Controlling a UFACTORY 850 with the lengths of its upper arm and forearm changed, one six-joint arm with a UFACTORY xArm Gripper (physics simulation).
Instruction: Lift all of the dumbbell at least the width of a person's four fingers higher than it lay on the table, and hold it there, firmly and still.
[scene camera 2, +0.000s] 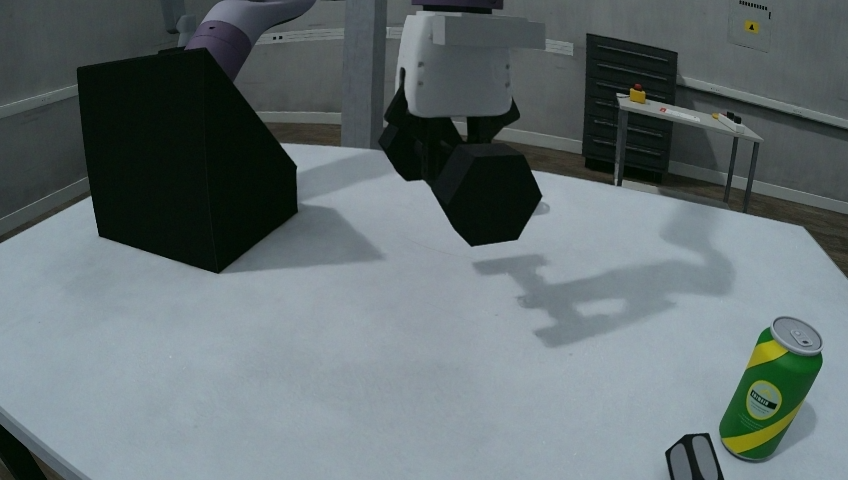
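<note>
The black dumbbell (495, 197) with hexagonal heads hangs in the air above the white table (333, 356), its near head toward the camera and lower in the view, its far head behind to the left. Its shadow lies on the table to the right, apart from it. My gripper (439, 159), with a white body and black fingers, points down and is shut on the dumbbell's handle between the two heads. The near head hides part of the fingers and the handle.
A large black slant-topped block (178, 160) stands at the left of the table. A green and yellow can (771, 392) stands at the right front, beside a small black and grey object (693, 457) at the lower edge. A small pale thing (542, 208) shows partly behind the dumbbell's near head.
</note>
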